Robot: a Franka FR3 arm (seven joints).
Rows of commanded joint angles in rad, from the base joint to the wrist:
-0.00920 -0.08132 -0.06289 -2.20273 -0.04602 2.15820 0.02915
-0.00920 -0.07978 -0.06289 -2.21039 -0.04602 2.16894 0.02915
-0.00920 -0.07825 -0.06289 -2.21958 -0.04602 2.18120 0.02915
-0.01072 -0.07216 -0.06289 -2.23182 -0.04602 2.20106 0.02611
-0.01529 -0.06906 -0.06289 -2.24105 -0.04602 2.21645 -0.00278
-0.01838 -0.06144 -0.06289 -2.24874 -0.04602 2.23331 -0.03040
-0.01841 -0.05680 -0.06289 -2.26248 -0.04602 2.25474 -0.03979
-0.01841 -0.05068 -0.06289 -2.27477 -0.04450 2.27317 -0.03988
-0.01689 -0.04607 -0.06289 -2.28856 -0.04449 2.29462 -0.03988
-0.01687 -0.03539 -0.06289 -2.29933 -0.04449 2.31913 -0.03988
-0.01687 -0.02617 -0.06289 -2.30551 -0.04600 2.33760 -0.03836
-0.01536 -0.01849 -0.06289 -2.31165 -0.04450 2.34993 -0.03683
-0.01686 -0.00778 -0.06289 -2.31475 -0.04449 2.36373 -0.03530
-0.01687 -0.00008 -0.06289 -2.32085 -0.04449 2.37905 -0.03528
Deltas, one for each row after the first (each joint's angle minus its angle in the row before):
0.00000 0.00154 0.00000 -0.00766 0.00000 0.01074 0.00000
0.00000 0.00153 0.00000 -0.00919 0.00000 0.01226 0.00000
-0.00152 0.00609 0.00000 -0.01224 0.00000 0.01986 -0.00304
-0.00457 0.00310 0.00000 -0.00923 0.00000 0.01539 -0.02889
-0.00309 0.00762 0.00000 -0.00769 0.00000 0.01686 -0.02762
-0.00003 0.00464 0.00000 -0.01374 0.00000 0.02143 -0.00939
0.00000 0.00612 0.00000 -0.01229 0.00152 0.01843 -0.00009
0.00152 0.00461 0.00000 -0.01379 0.00001 0.02145 0.00000
0.00002 0.01068 0.00000 -0.01077 0.00000 0.02451 0.00000
0.00000 0.00922 0.00000 -0.00618 -0.00151 0.01847 0.00152
0.00151 0.00768 0.00000 -0.00614 0.00150 0.01233 0.00153
-0.00150 0.01071 0.00000 -0.00310 0.00001 0.01380 0.00153
-0.00001 0.00770 0.00000 -0.00610 0.00000 0.01532 0.00002

